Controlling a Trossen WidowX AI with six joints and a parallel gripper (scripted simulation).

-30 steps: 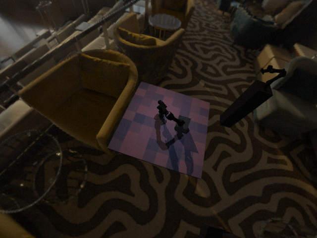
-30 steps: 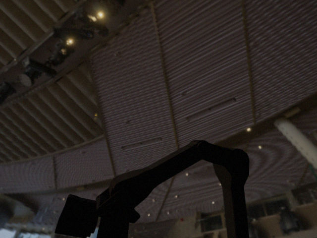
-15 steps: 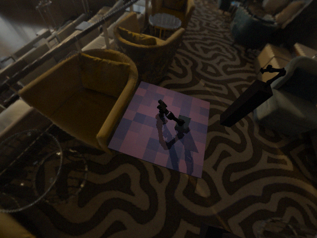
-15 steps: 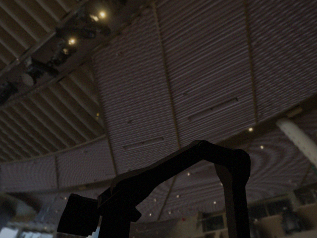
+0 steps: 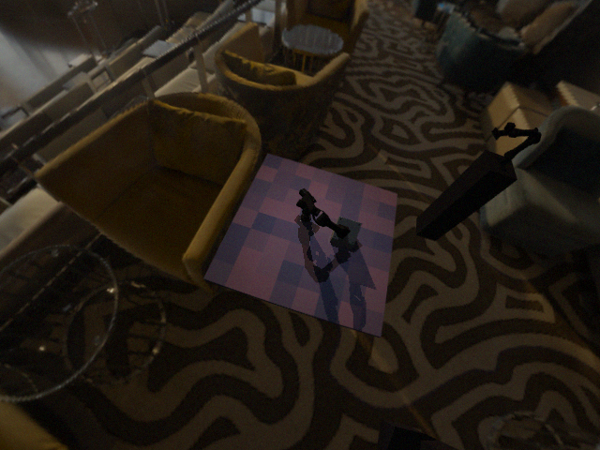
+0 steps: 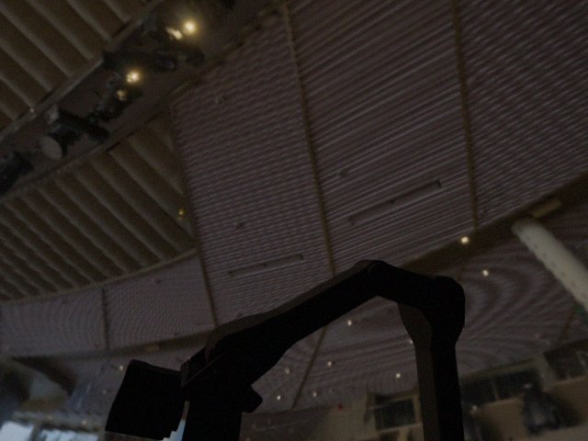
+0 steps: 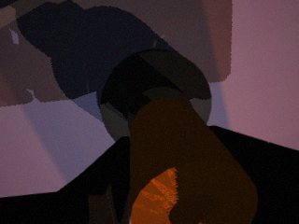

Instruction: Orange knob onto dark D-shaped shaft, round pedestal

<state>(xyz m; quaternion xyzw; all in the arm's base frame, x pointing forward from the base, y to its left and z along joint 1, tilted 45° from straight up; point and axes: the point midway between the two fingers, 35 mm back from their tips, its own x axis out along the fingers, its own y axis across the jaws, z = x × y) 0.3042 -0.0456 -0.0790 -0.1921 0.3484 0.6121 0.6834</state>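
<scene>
My gripper tip is now 20 mm below the orange knob. Also, from my gripper tip: dark round pedestal (40 mm below).
</scene>
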